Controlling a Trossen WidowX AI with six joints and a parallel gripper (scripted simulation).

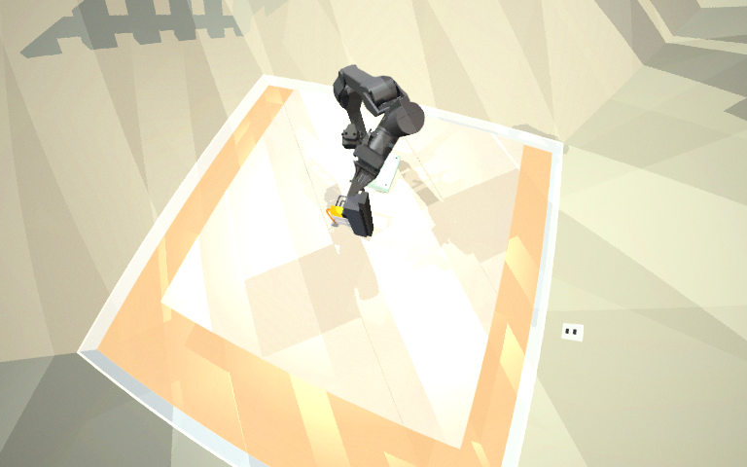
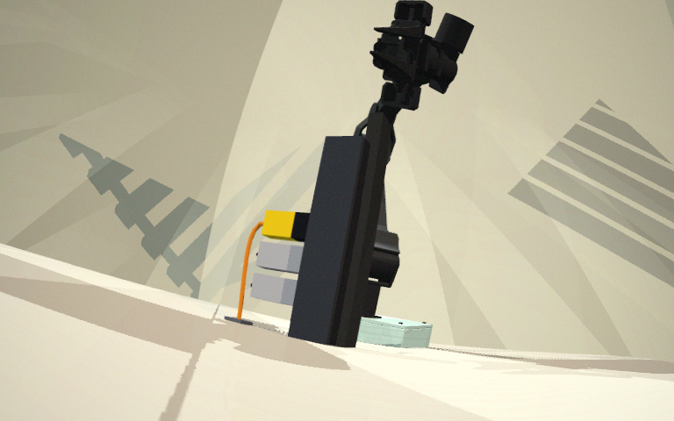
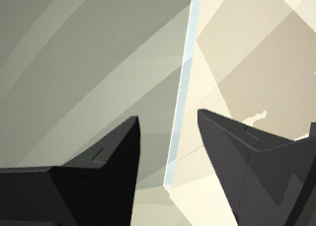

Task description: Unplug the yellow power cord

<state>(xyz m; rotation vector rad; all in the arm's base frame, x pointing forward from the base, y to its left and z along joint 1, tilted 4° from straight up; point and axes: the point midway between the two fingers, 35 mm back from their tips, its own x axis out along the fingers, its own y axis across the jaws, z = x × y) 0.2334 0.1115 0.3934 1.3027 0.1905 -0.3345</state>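
Now: gripper tip 4 cm past the yellow plug, 10 cm to the left of it and 26 cm above it. Also, from my gripper tip: power strip: 5 cm behind, 3 cm to the right, 28 cm below.
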